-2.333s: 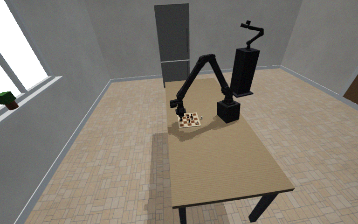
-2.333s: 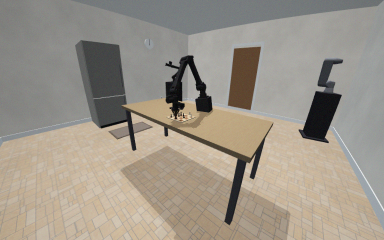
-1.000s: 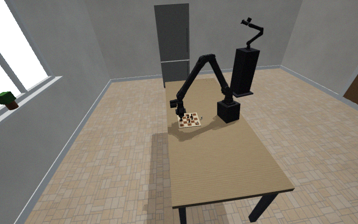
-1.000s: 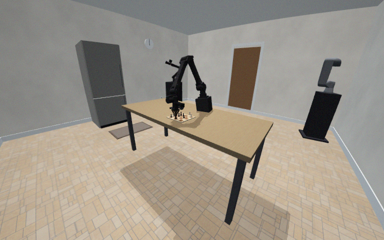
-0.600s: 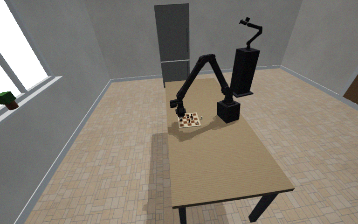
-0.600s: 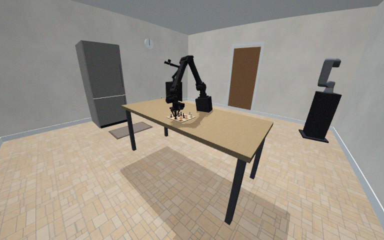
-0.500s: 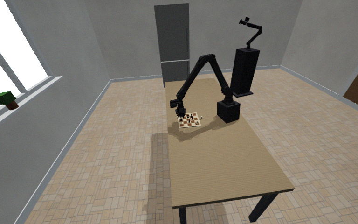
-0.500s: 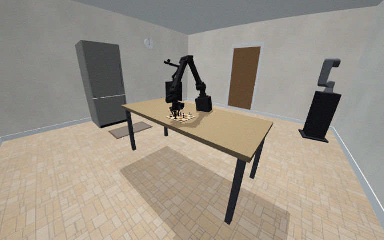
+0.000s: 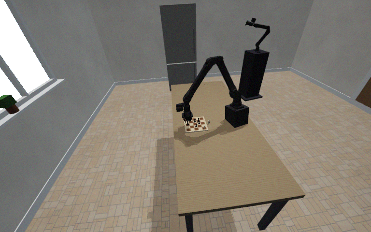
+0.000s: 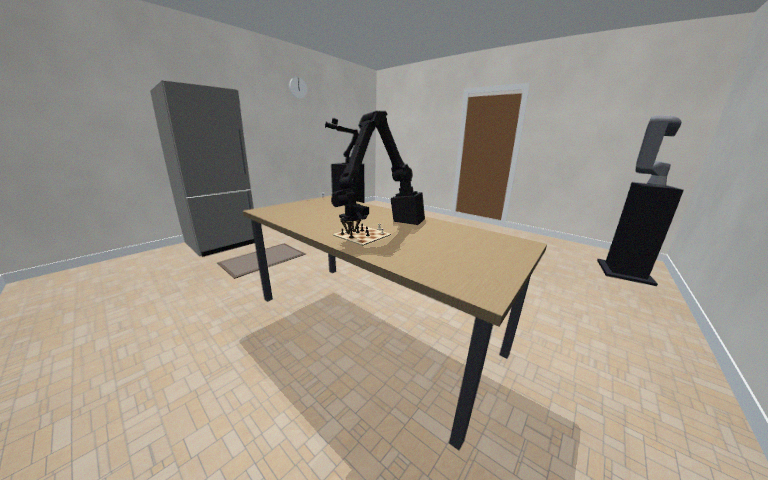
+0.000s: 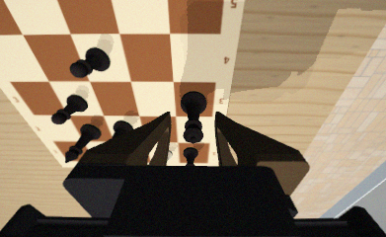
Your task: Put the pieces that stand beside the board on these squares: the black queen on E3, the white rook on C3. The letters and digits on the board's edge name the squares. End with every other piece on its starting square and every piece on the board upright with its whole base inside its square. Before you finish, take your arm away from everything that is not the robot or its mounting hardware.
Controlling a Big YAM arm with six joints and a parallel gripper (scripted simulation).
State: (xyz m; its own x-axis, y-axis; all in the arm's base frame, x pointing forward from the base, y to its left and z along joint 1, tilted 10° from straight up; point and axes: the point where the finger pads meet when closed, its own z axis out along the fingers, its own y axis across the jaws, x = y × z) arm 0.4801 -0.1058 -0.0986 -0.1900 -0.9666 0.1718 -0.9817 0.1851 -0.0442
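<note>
Now: the black queen 10 mm below my hand. From my hand the other things lie so: chessboard 70 mm behind, 20 mm to the left, 30 mm below.
</note>
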